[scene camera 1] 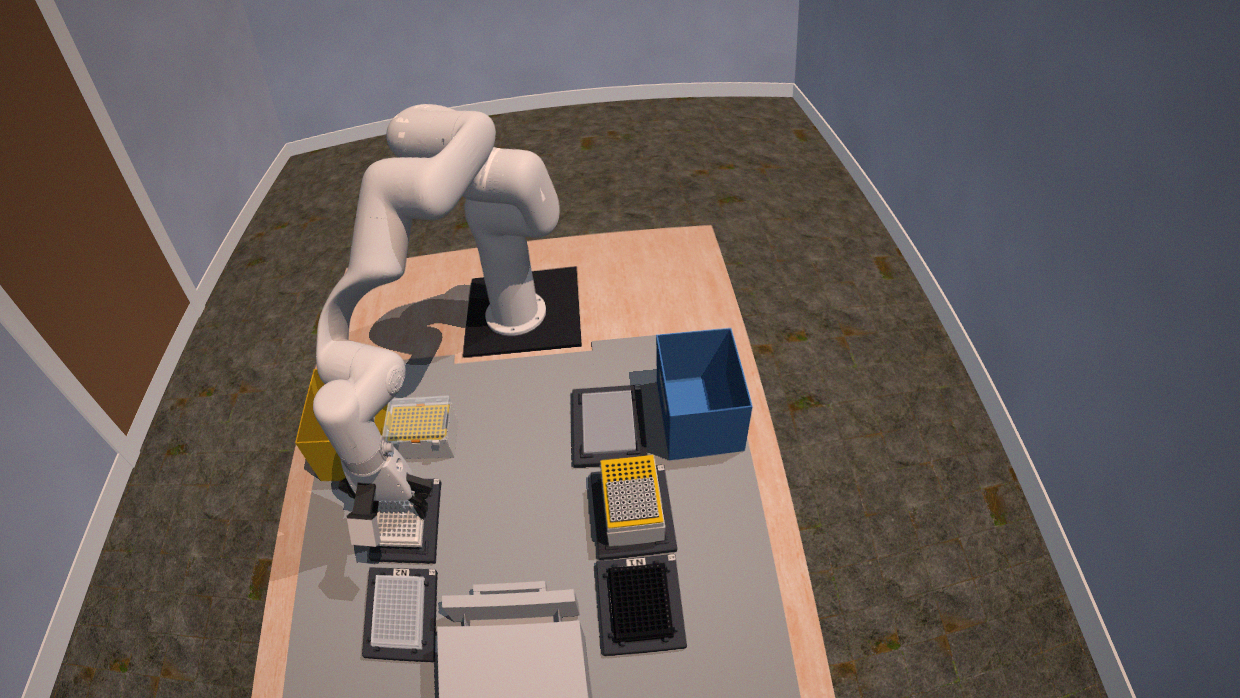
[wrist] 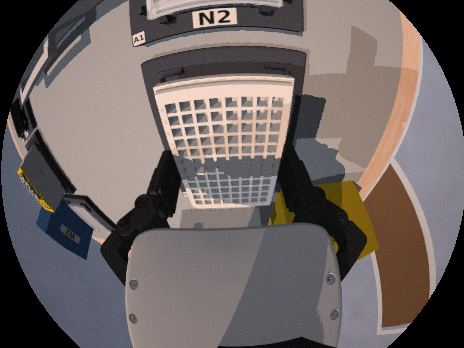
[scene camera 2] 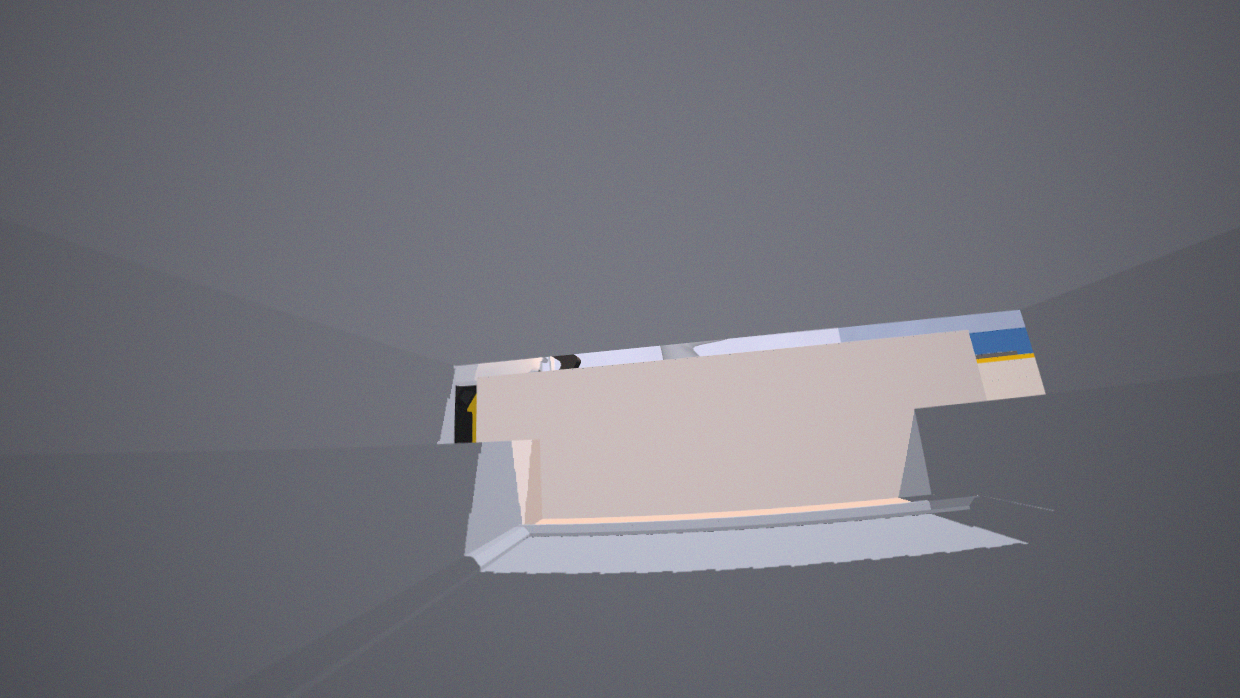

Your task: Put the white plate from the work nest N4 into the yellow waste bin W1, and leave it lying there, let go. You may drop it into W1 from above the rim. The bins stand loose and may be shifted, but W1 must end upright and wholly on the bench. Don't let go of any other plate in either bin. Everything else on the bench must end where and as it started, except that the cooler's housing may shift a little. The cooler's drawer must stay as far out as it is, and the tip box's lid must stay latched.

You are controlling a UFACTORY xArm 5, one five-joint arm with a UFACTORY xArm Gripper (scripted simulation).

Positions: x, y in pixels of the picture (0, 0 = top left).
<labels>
blue bin: scene camera 1; wrist; scene camera 2 1016, 339
same spot on blue bin: (wrist: 65, 226) = (scene camera 1: 664, 406)
same spot on work nest N4: (wrist: 225, 59) = (scene camera 1: 399, 554)
</labels>
